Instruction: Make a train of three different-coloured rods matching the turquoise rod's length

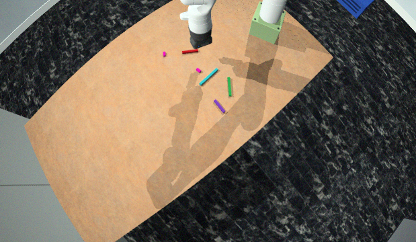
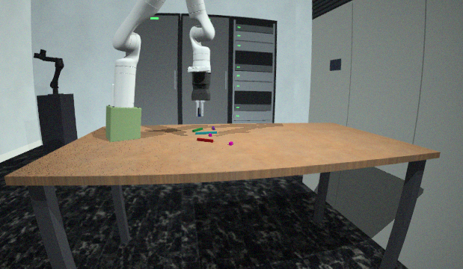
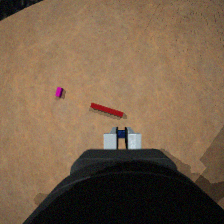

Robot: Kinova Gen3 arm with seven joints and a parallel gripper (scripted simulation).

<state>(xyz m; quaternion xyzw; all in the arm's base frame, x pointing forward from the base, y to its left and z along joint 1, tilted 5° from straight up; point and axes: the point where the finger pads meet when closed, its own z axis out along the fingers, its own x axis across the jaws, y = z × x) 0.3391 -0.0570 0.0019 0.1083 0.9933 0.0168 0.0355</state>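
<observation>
Right now my hand is 110 mm above the red rod, 50 mm to the left of it and 20 mm short of it. Round my hand: turquoise rod: 110 mm below, 100 mm to the left, 30 mm ahead; then blue rod: 10 mm below; then green rod: 190 mm to the left, 110 mm below, 10 mm behind.
</observation>
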